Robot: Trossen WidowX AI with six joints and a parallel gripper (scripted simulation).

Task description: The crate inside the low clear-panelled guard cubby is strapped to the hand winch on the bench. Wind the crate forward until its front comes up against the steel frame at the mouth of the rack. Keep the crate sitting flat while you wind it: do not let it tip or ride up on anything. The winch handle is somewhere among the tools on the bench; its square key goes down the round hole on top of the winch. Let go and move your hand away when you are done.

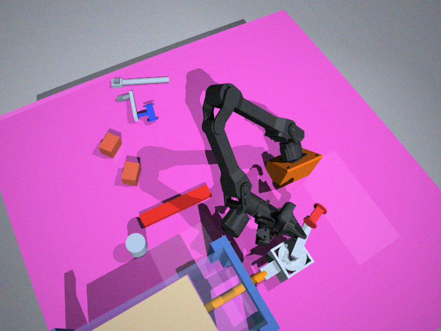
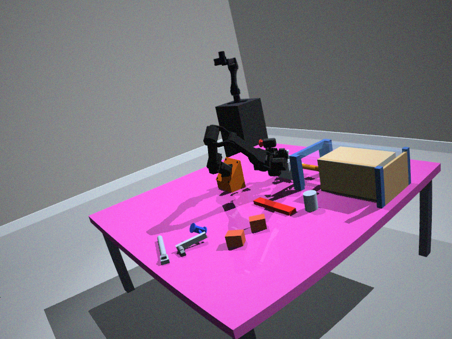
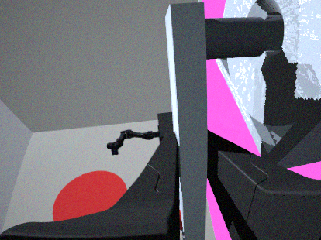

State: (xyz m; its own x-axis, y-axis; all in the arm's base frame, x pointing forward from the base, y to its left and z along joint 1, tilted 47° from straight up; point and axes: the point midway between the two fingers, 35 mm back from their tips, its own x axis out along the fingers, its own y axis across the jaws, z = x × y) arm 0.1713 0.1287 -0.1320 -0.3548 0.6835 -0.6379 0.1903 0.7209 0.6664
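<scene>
Right now my gripper tip is 10 mm past the winch handle, 10 mm to the left of it and 10 mm below it. Round my gripper tip: red knob (40 mm behind, 30 mm to the right, 40 mm above); then blue steel frame (210 mm ahead, 20 mm below); then grey winch (30 mm ahead, 10 mm to the left, 90 mm below).
</scene>
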